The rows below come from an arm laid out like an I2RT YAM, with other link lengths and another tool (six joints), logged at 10 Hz.
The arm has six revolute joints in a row. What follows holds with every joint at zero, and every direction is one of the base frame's. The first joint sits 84.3 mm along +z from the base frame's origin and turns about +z. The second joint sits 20.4 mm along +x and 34.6 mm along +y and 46.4 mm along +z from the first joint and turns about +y. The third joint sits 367 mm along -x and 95.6 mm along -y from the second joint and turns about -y. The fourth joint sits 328.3 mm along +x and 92.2 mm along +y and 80.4 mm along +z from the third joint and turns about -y. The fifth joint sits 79.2 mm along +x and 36.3 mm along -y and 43.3 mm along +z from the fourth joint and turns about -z. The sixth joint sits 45.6 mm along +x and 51.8 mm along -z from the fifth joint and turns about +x. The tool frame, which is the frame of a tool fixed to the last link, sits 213 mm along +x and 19 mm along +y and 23 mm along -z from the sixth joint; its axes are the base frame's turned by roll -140.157, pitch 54.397 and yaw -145.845 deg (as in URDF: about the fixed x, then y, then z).
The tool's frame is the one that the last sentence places.
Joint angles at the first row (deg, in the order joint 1, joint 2, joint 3, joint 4, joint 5, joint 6):
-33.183 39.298 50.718 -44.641 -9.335 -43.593
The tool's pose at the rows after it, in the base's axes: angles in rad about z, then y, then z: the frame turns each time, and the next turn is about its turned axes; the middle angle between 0 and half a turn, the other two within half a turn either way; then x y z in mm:
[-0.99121, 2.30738, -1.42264, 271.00, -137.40, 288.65]
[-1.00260, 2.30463, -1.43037, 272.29, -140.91, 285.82]
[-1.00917, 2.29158, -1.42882, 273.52, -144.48, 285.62]
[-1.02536, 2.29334, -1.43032, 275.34, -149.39, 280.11]
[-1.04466, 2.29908, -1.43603, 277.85, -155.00, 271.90]
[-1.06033, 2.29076, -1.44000, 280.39, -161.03, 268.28]
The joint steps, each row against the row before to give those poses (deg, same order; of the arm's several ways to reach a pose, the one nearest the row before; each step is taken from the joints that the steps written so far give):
0.025 -0.453 -0.853 0.751 0.295 -0.513
0.023 0.247 -0.471 0.712 0.515 -0.102
-0.047 -0.219 -0.626 1.116 0.462 -0.001
-0.005 0.320 -0.898 1.160 0.741 0.452
0.005 0.605 -1.103 1.355 0.795 0.419
0.009 0.329 -0.876 1.561 0.836 0.094

